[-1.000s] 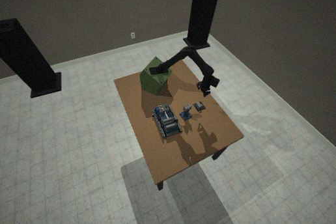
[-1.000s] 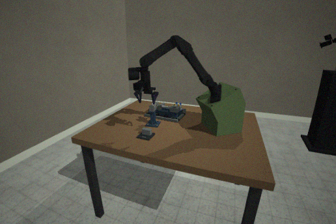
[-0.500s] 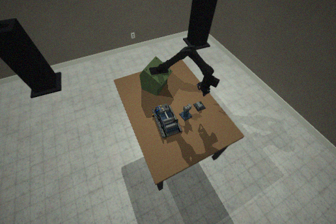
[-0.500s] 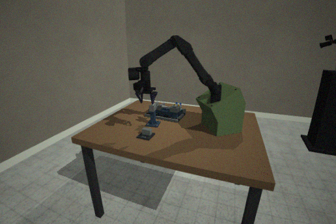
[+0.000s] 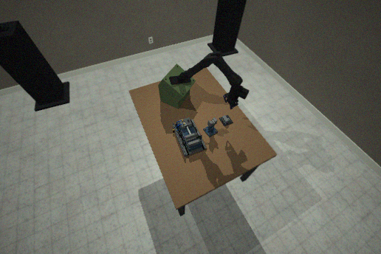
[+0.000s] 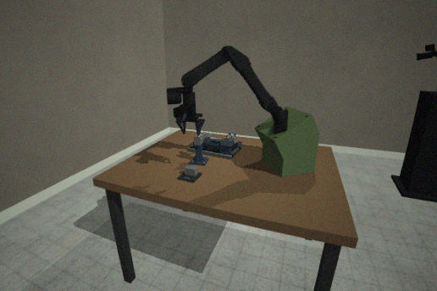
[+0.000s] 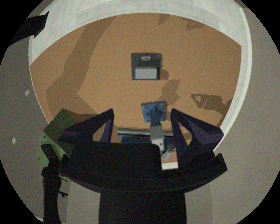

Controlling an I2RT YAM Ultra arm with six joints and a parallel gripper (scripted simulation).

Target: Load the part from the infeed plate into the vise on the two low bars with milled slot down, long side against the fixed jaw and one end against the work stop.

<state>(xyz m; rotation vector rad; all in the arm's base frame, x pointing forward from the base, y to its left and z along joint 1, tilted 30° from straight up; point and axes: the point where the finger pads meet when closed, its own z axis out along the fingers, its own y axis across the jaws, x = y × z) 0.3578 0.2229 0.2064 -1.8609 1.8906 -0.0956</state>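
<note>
Now: hand 10 mm short of the part and 200 mm above it. From my hand the other things lie so: vise (40 mm ahead, 350 mm to the right, 190 mm below); then infeed plate (10 mm ahead, 20 mm to the left, 220 mm below).
</note>
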